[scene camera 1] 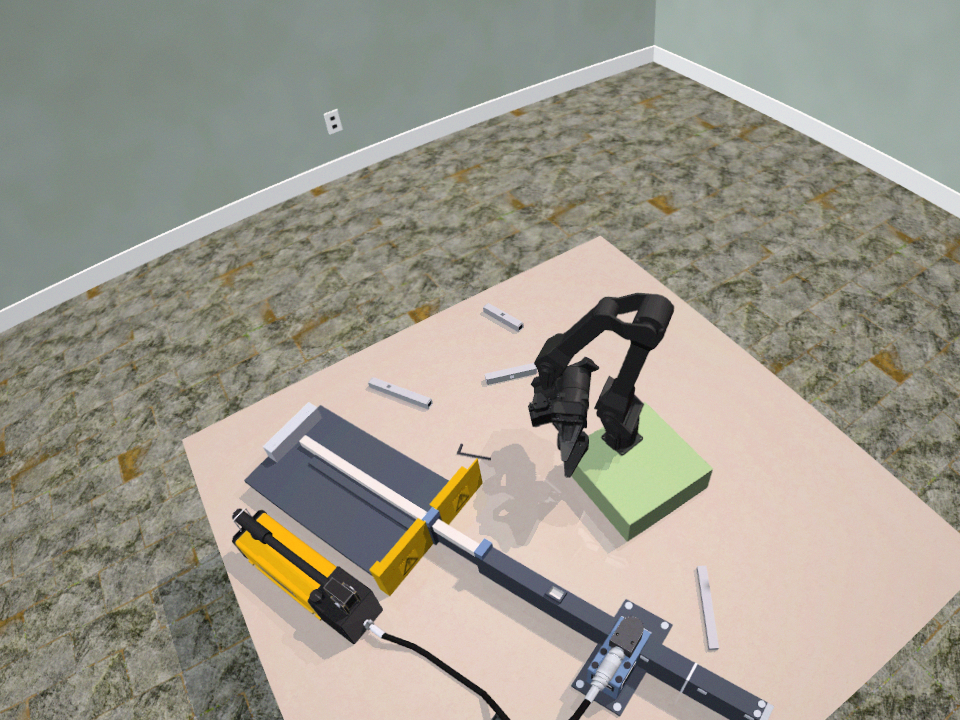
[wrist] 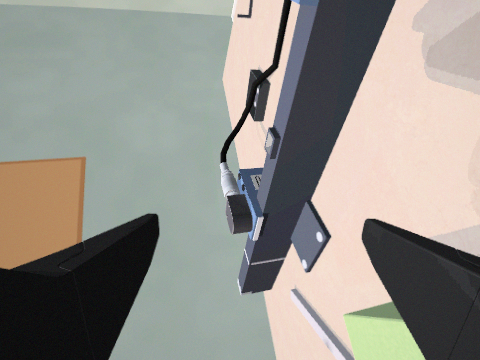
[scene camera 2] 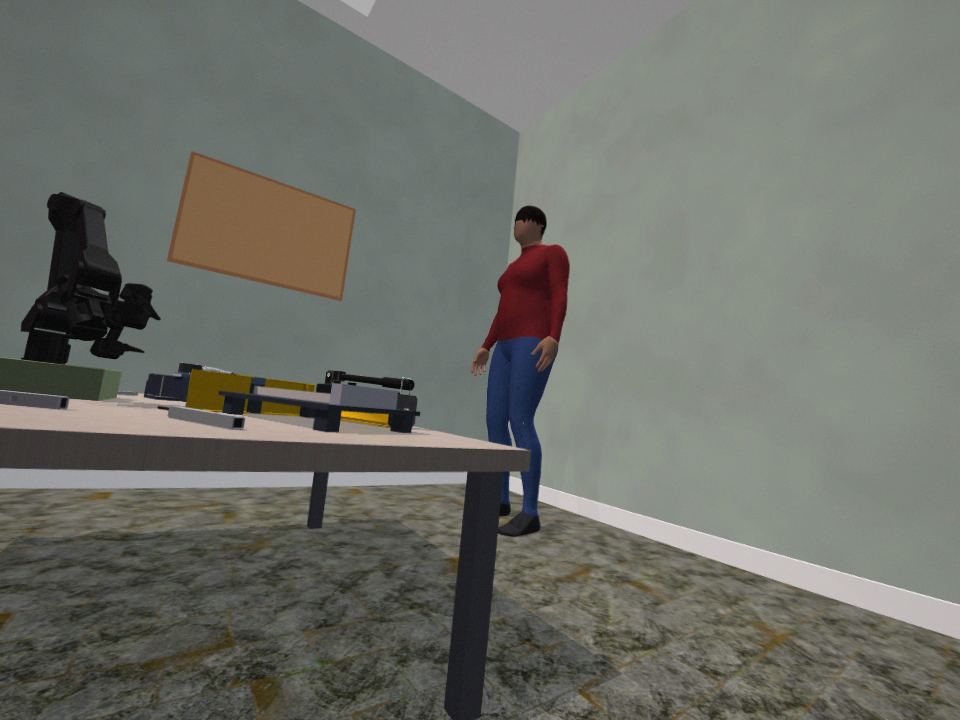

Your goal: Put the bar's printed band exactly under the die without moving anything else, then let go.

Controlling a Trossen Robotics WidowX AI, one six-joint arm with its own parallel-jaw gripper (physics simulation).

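Pixels of known places: gripper, fingertip midpoint: (scene camera 1: 566, 469) (wrist: 261, 226) (scene camera 2: 151, 335); arm's base, origin of the base link: (scene camera 1: 622, 438) (scene camera 2: 43, 362).
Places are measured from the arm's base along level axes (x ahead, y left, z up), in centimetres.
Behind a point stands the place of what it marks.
A long white bar (scene camera 1: 360, 475) @[x 46.9, y -29.9, z -0.2 cm] (scene camera 2: 290, 396) @[x 45.2, y -27.6, z -1.7 cm] lies along the dark support plate (scene camera 1: 341, 534) @[x 57.2, y -21.6, z -2.1 cm], passes through a gap in the yellow guard (scene camera 1: 401, 559) @[x 50.9, y -8.0, z -0.3 cm] and reaches the blue collar at the end of a dark hollow rail (scene camera 1: 535, 581) @[x 34.5, y 12.3, z 0.4 cm] (wrist: 320, 100) @[x 33.6, y 9.9, z -2.9 cm]. No printed band can be made out on it. A blue press head (scene camera 1: 600, 666) (wrist: 252, 202) with a dark round cap sits across the rail; the die cannot be told apart there. My gripper (scene camera 1: 571, 463) @[x 18.0, y 2.5, z 9.6 cm] (scene camera 2: 151, 334) @[x 18.0, y 2.5, z 9.6 cm] (wrist: 261, 226) @[x 18.0, y 2.5, z 9.6 cm] is open and empty, in the air beside the green base block, away from the bar.
A yellow and black pump (scene camera 1: 290, 561) @[x 68.4, y -18.2, z 5.3 cm] stands by the support plate; its black hose leads toward the press head. Several short grey bars, including one bar (scene camera 1: 399, 392) @[x 26.4, y -47.6, z -5.2 cm] (scene camera 2: 205, 417) @[x 25.9, y -50.5, z -6.0 cm], lie around the table. A hex key (scene camera 1: 474, 452) @[x 23.5, y -22.1, z -6.5 cm] lies near the guard. The green block (scene camera 1: 659, 472) @[x 0.5, y 11.1, z 0.0 cm] (wrist: 380, 335) @[x 11.8, y 11.2, z 0.0 cm] carries the arm.
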